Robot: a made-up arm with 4 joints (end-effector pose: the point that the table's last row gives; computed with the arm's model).
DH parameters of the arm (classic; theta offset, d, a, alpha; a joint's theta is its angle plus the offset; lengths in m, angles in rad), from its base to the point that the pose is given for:
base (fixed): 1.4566 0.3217 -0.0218 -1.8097
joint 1: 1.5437 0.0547 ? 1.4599
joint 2: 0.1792 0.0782 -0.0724 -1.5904
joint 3: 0 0.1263 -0.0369 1.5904
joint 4: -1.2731 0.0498 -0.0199 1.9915
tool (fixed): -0.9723 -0.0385 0 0
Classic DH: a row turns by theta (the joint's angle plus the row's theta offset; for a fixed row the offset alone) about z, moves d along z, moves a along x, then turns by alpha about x.
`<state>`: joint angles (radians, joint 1 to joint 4).
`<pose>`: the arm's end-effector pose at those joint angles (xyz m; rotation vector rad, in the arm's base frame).
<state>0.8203 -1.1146 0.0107 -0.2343</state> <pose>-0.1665 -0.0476 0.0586 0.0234 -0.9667 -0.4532</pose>
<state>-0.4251 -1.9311 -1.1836 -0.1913</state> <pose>-0.0941 0.1882 0.0721 1.7331 -0.8669 0.7656</pose>
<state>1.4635 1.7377 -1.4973 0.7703</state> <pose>0.1368 -0.0315 0.2909 -1.3110 -1.2461 2.4135</pose>
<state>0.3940 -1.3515 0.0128 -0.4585</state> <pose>-0.1230 0.0353 0.0410 0.6182 -1.2637 -0.2833</pose>
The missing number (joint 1, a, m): 0.1094
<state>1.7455 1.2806 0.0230 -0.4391</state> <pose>0.0188 -0.0074 0.1716 -1.4006 0.1508 -2.2191</pose>
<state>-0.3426 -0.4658 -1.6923 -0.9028</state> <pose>-0.2077 0.0564 0.2787 2.6428 0.4076 -0.2708</pose>
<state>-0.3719 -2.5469 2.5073 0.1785</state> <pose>0.0974 0.0970 0.1362 -0.5422 0.6582 2.4021</pose>
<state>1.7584 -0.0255 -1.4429 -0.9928</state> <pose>-0.1335 0.0248 0.2043 0.4050 -0.7320 -0.9638</pose>
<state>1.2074 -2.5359 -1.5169 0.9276</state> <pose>-0.0389 -0.3060 0.1587 -0.9802 -0.0339 0.7472</pose>
